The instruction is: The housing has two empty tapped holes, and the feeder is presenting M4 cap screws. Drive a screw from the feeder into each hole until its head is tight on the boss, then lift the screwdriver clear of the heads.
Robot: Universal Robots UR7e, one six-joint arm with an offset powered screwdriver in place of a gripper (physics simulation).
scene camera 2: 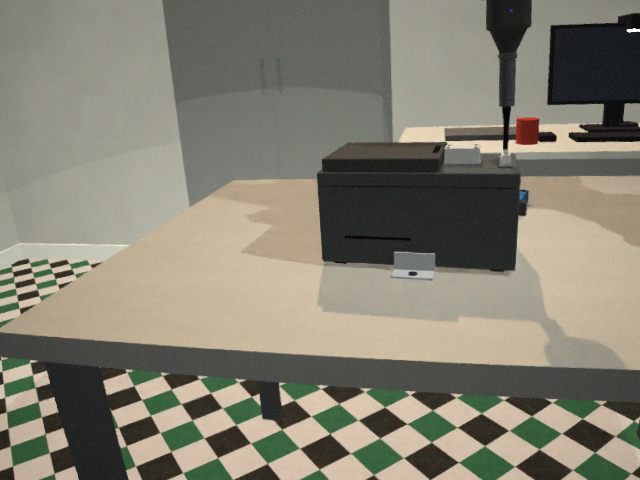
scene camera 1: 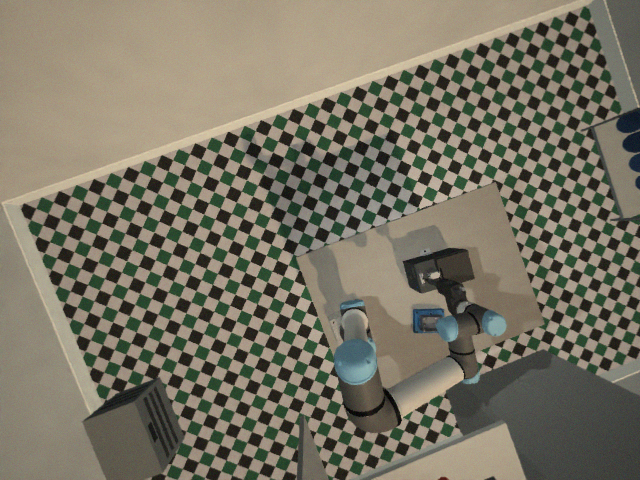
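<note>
The screwdriver [scene camera 1: 439,279] [scene camera 2: 505,148] reaches down over one end of the dark box-shaped feeder [scene camera 1: 454,264] [scene camera 2: 413,217]. In scene camera 2 the bit is upright and its tip is at the small white pick-up block [scene camera 2: 505,160] on the feeder's top right end. Whether the tip touches a screw or carries one is too small to tell. The grey housing [scene camera 1: 429,323] sits in a blue tray [scene camera 1: 416,320] [scene camera 2: 524,194] beside the feeder, partly covered by the arm in scene camera 1. Its tapped holes cannot be made out.
A larger white block [scene camera 2: 462,155] stands on the feeder beside the brown lid [scene camera 2: 385,155]. A small light bracket [scene camera 1: 424,251] [scene camera 2: 413,266] stands on the table [scene camera 1: 485,211] [scene camera 2: 206,289] by the feeder. A red cup [scene camera 2: 527,131] and a monitor [scene camera 2: 594,64] stand on a desk behind.
</note>
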